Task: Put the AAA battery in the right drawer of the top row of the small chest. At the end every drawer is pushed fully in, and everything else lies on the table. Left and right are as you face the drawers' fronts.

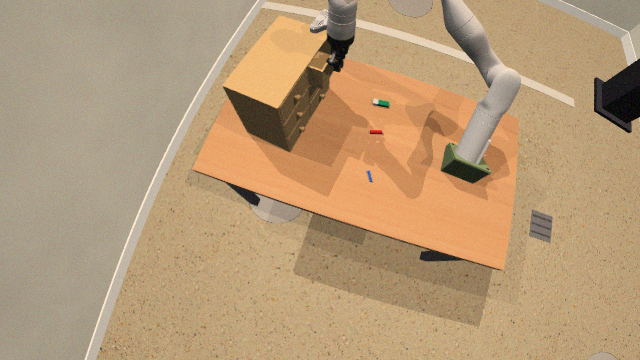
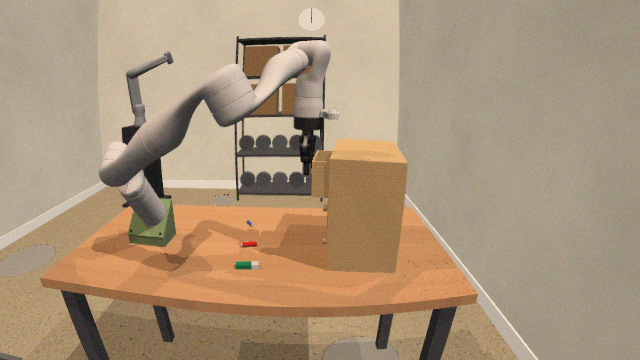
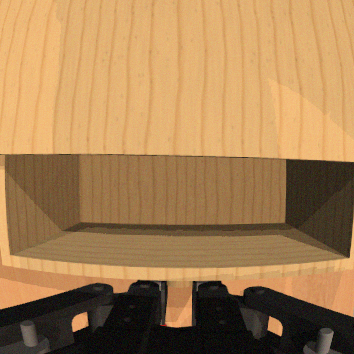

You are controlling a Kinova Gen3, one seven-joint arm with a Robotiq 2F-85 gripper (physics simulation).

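Where they show: gripper, fingertip midpoint: (image 1: 338, 68) (image 2: 307, 176); arm's base, link origin: (image 1: 466, 156) (image 2: 153, 213).
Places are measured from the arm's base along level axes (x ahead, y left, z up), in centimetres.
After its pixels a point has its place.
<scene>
A thin blue cylinder (image 1: 369, 176) @(y 20.4, x 28.4, z -8.1 cm) (image 2: 249, 223) @(y 19.5, x 28.4, z -8.3 cm), which looks like the AAA battery, lies on the table (image 1: 425, 215) @(y 23.9, x 4.3, z -9.0 cm) (image 2: 200, 290) @(y -24.8, x 28.1, z -9.0 cm). The small wooden chest (image 1: 270, 65) @(y 13.2, x 67.7, z 21.6 cm) (image 2: 365, 215) @(y -7.1, x 67.4, z 7.7 cm) (image 3: 175, 75) @(y 0.9, x 60.6, z 21.6 cm) stands on the table. Its top-row right drawer (image 1: 318, 78) @(y 8.2, x 54.7, z 16.7 cm) (image 2: 320, 177) @(y -6.6, x 55.9, z 16.8 cm) (image 3: 180, 256) @(y 0.6, x 54.0, z 19.3 cm) is pulled partly out, and its visible inside is empty. My gripper (image 1: 336, 65) @(y 0.7, x 51.6, z 15.0 cm) (image 2: 306, 170) @(y 0.7, x 51.6, z 15.0 cm) (image 3: 179, 276) @(y 0.7, x 51.6, z 15.0 cm) points down at the front of this drawer, shut on its knob. The knob itself is hidden by the fingers and the drawer's front.
A red cylinder (image 1: 376, 132) @(y 3.6, x 33.0, z -7.8 cm) (image 2: 249, 244) @(y 2.6, x 33.5, z -8.1 cm) and a green and white block (image 1: 381, 103) @(y -9.3, x 36.2, z -7.7 cm) (image 2: 246, 265) @(y -10.8, x 36.6, z -7.8 cm) lie on the table in front of the chest. The arm's green base (image 1: 465, 171) @(y 4.7, x -2.1, z -1.9 cm) (image 2: 150, 239) @(y -6.0, x 1.0, z -6.8 cm) stands at the table's other end. The other drawers look shut.
</scene>
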